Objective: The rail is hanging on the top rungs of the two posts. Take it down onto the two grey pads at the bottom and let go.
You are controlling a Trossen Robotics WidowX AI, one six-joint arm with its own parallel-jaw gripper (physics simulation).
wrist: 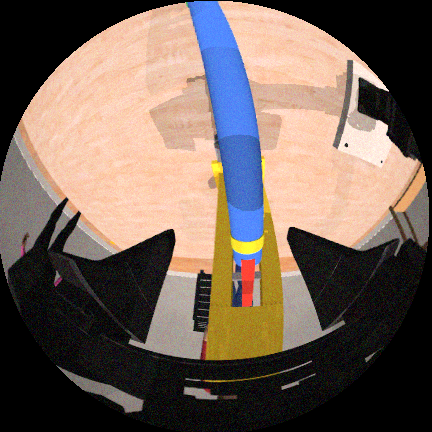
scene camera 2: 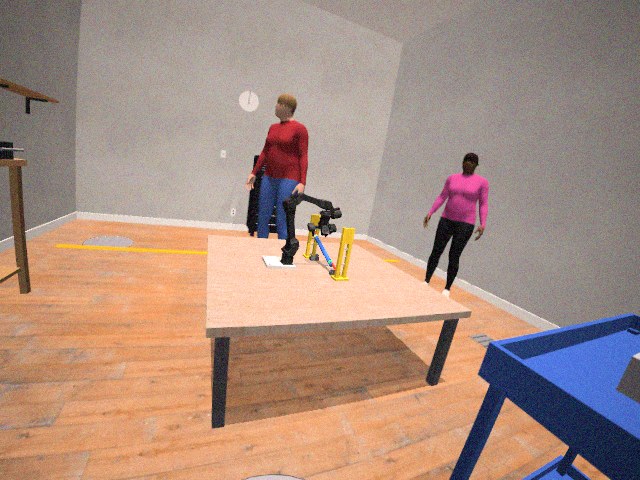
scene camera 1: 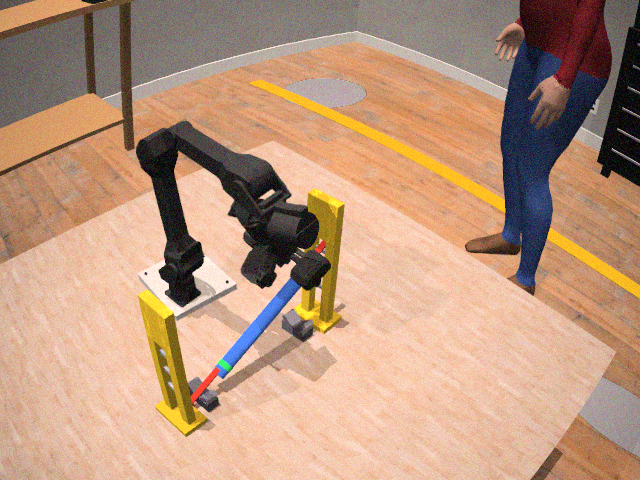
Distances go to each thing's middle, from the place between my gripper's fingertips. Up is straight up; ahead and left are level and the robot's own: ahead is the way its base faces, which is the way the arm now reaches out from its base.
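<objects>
There is the blue rail (wrist: 231, 100), and my hand is 5 cm higher than it. Measured from the rail, my hand is also 10 cm to the left and 1 cm beyond.
</objects>
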